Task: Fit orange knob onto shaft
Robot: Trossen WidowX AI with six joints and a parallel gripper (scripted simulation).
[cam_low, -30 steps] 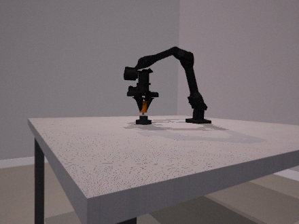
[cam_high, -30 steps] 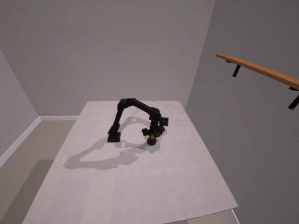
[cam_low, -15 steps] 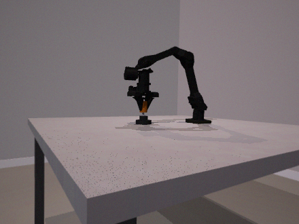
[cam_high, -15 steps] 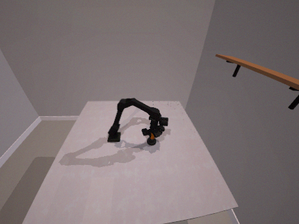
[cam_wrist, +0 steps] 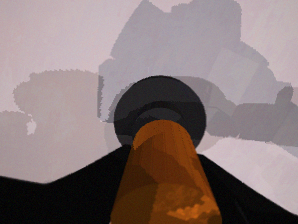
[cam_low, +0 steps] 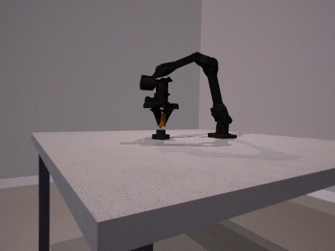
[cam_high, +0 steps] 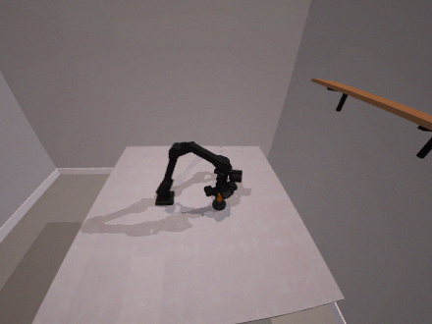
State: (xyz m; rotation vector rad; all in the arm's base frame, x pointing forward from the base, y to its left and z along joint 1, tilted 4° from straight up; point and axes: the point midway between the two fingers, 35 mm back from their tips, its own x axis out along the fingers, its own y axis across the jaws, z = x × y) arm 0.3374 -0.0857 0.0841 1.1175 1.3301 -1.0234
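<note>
Right now the orange knob is 30 mm above my gripper tip. The rest, counted from my gripper tip: black pedestal: 40 mm below.
</note>
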